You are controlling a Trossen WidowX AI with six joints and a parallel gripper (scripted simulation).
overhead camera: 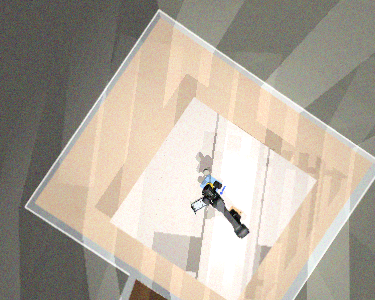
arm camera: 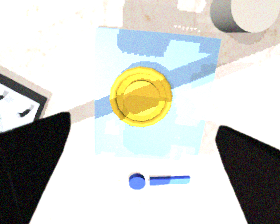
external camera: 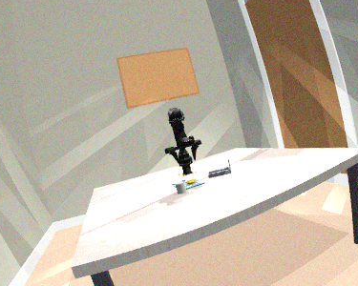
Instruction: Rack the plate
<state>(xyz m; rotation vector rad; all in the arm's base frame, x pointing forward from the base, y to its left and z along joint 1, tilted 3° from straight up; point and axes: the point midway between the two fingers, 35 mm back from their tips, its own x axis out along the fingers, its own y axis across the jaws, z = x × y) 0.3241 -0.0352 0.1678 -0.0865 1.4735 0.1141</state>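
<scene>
Right now the yellow plate is 2 cm behind my gripper tip and 11 cm below it. From my gripper tip the other things lie so: cup (9 cm ahead, 7 cm to the right, 10 cm below); then light blue mat (2 cm behind, 2 cm to the right, 12 cm below); then grey dish rack (6 cm behind, 17 cm to the left, 10 cm below).
</scene>
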